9 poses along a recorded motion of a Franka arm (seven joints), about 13 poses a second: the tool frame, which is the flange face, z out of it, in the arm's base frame.
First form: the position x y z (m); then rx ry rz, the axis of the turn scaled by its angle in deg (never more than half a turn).
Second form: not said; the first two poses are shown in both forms.
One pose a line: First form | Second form
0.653 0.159 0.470 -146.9 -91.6 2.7 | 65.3 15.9 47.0 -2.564 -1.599 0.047
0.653 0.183 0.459 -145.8 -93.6 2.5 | 65.3 18.3 45.9 -2.545 -1.634 0.044
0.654 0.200 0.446 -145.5 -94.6 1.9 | 65.4 20.0 44.6 -2.539 -1.651 0.033
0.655 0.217 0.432 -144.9 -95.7 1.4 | 65.5 21.7 43.2 -2.529 -1.670 0.024
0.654 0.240 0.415 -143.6 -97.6 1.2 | 65.4 24.0 41.5 -2.506 -1.703 0.021
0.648 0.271 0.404 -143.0 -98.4 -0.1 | 64.8 27.1 40.4 -2.496 -1.717 -0.002
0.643 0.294 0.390 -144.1 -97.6 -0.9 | 64.3 29.4 39.0 -2.515 -1.703 -0.016
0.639 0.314 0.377 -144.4 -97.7 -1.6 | 63.9 31.4 37.7 -2.520 -1.705 -0.028
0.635 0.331 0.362 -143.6 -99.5 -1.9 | 63.5 33.1 36.2 -2.506 -1.737 -0.033
